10 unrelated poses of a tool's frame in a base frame.
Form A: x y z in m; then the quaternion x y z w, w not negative.
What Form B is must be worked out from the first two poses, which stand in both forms.
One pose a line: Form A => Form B
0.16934, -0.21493, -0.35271, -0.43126, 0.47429, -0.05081, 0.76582 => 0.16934, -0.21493, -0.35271, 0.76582, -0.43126, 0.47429, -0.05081
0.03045, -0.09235, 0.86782, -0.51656, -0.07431, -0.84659, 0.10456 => 0.03045, -0.09235, 0.86782, 0.10456, -0.51656, -0.07431, -0.84659
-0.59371, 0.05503, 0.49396, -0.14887, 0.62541, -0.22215, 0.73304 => -0.59371, 0.05503, 0.49396, 0.73304, -0.14887, 0.62541, -0.22215
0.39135, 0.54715, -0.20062, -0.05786, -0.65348, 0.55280, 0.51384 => 0.39135, 0.54715, -0.20062, 0.51384, -0.05786, -0.65348, 0.55280
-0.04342, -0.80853, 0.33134, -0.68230, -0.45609, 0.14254, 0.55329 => -0.04342, -0.80853, 0.33134, 0.55329, -0.68230, -0.45609, 0.14254
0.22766, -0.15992, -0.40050, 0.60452, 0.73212, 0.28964, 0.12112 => 0.22766, -0.15992, -0.40050, 0.12112, 0.60452, 0.73212, 0.28964
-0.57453, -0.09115, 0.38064, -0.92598, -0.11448, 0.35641, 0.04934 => -0.57453, -0.09115, 0.38064, 0.04934, -0.92598, -0.11448, 0.35641
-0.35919, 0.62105, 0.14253, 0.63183, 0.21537, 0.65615, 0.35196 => -0.35919, 0.62105, 0.14253, 0.35196, 0.63183, 0.21537, 0.65615
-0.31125, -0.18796, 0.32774, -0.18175, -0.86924, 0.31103, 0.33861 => -0.31125, -0.18796, 0.32774, 0.33861, -0.18175, -0.86924, 0.31103
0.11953, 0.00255, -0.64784, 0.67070, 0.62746, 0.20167, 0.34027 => 0.11953, 0.00255, -0.64784, 0.34027, 0.67070, 0.62746, 0.20167
